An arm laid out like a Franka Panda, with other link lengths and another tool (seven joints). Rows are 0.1 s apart.
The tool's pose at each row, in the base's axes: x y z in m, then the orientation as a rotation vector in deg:
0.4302 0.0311 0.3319 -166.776 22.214 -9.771
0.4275 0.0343 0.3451 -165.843 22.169 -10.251
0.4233 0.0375 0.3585 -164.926 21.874 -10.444
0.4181 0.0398 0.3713 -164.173 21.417 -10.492
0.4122 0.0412 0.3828 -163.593 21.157 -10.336
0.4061 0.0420 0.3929 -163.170 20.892 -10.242
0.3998 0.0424 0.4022 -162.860 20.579 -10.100
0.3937 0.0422 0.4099 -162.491 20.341 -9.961
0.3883 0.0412 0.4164 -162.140 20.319 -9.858
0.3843 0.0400 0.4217 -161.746 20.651 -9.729
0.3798 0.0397 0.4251 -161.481 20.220 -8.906
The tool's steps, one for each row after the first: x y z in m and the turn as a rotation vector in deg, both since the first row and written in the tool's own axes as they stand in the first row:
-0.0023 -0.0052 -0.0126 0.939 0.244 0.069
-0.0060 -0.0100 -0.0257 1.892 0.277 -0.010
-0.0105 -0.0136 -0.0385 2.705 0.211 -0.211
-0.0155 -0.0159 -0.0502 3.310 0.037 -0.292
-0.0207 -0.0173 -0.0608 3.764 -0.084 -0.403
-0.0261 -0.0181 -0.0706 4.112 -0.232 -0.560
-0.0312 -0.0180 -0.0790 4.506 -0.378 -0.659
-0.0355 -0.0171 -0.0863 4.851 -0.479 -0.617
-0.0386 -0.0161 -0.0922 5.181 -0.571 -0.328
-0.0425 -0.0154 -0.0962 5.477 -1.199 -0.523

